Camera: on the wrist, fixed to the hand. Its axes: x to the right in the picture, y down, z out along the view.
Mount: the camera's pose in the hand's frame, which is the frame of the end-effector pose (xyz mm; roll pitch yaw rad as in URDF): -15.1 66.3 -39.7 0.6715 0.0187 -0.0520
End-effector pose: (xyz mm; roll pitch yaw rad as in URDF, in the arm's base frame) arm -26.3 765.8 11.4 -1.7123 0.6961 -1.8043
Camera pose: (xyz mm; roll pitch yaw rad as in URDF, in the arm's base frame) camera -62.0 825.8 -25.0 -1.0490 0.6419 -1.8183
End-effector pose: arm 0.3 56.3 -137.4 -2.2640 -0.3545 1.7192
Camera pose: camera 73.2 61.9 -166.7 -1.5996 -0.4064 1.7397
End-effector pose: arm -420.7 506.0 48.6 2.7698 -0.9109 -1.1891
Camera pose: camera -486.1 541.7 74.1 -2.9123 -0.9075 -1.0993
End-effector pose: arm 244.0 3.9 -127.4 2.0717 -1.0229 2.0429
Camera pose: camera 274.9 -63.2 -100.1 2.6805 -0.9850 2.1178
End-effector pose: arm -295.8 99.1 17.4 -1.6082 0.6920 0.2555
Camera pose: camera -336.4 44.9 -22.8 -0.9491 0.6392 0.2346
